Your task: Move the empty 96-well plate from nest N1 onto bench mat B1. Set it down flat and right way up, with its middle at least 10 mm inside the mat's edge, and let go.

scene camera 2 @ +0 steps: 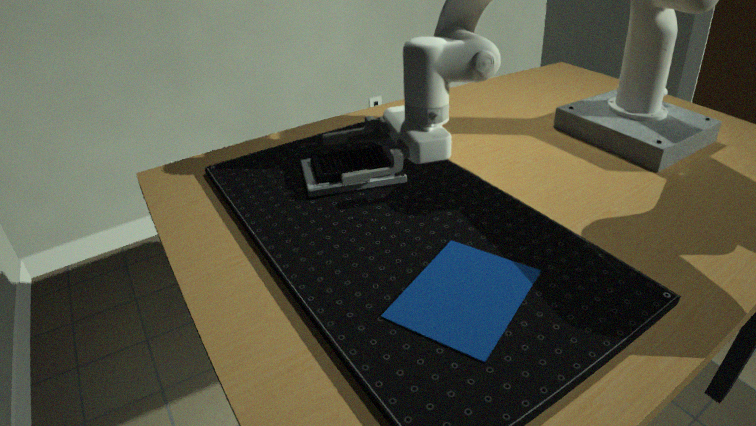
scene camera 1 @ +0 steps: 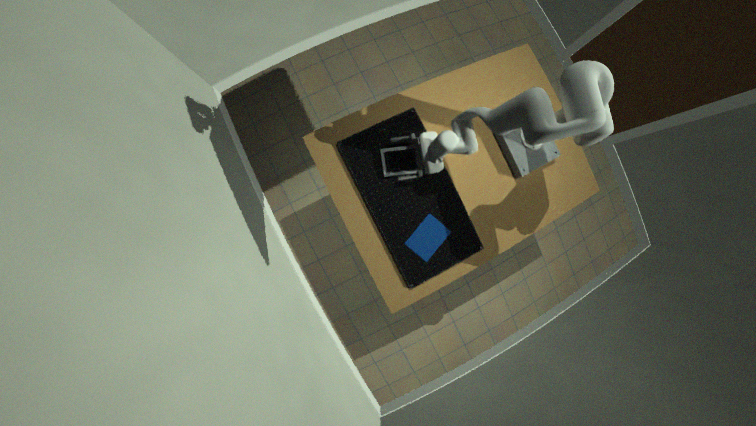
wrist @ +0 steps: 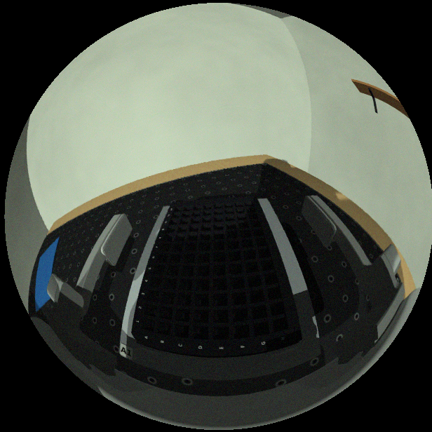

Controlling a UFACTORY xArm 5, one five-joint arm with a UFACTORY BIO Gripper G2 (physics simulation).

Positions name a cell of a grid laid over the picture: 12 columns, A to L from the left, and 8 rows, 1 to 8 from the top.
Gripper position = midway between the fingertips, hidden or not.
In view: the gripper (scene camera 2: F3), a black 96-well plate (scene camera 2: F4), a blue bench mat B1 (scene camera 2: H6) and a grey nest N1 (scene camera 2: F4).
The black 96-well plate shows as well in the wrist view (wrist: F6). The gripper is seen too in scene camera 1 (scene camera 1: G3) and in the wrist view (wrist: F4). The blue bench mat B1 is seen too in scene camera 1 (scene camera 1: G5).
